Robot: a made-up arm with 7 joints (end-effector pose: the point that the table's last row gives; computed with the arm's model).
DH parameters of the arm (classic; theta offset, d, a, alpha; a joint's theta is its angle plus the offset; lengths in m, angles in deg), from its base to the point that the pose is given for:
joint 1: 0 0.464 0 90
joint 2: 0 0.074 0 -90
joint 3: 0 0.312 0.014 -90
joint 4: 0 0.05 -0.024 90
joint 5: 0 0.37 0 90
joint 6: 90 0.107 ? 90
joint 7: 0 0.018 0 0
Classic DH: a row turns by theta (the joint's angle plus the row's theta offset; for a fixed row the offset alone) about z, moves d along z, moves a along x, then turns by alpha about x.
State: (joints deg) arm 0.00 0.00 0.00 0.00 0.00 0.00 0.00
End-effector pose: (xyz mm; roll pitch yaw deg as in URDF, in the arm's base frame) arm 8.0 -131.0 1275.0 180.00 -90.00 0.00
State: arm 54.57 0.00 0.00 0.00 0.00 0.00 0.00
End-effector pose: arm 111.4 -69.4 1275.0 -125.43 -90.00 0.00
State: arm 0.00 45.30 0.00 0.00 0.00 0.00 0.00
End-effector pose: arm -570.8 -131.0 1040.1 0.00 -44.70 180.00
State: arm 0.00 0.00 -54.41 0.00 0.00 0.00 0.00
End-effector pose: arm -41.7 -113.7 1275.0 125.59 -90.00 0.00
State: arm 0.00 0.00 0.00 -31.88 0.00 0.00 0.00
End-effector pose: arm -254.6 -131.0 1196.6 0.00 -58.12 180.00
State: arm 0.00 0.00 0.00 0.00 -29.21 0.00 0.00
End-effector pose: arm -46.5 -126.2 1275.0 150.79 -90.00 0.00
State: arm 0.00 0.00 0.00 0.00 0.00 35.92 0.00
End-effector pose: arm -71.1 -131.0 1261.0 0.00 -54.08 180.00
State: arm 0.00 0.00 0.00 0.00 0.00 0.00 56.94
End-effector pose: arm 8.0 -131.0 1275.0 -90.00 -33.06 -90.00
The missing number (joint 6, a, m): 0.129
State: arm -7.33 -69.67 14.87 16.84 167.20 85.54 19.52
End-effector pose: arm 696.7 22.8 498.1 67.14 67.71 65.54
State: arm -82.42 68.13 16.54 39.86 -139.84 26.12 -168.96
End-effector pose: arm 78.3 609.5 946.1 70.64 47.22 -147.00
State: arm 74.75 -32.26 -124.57 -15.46 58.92 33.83 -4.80
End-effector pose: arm 90.4 413.7 1133.3 66.28 -37.77 138.83
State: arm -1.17 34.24 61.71 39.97 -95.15 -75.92 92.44
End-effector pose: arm -282.0 32.4 1115.5 -132.46 -14.52 -141.89
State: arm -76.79 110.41 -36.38 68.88 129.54 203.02 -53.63
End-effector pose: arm -207.8 407.4 609.2 165.56 73.76 58.27
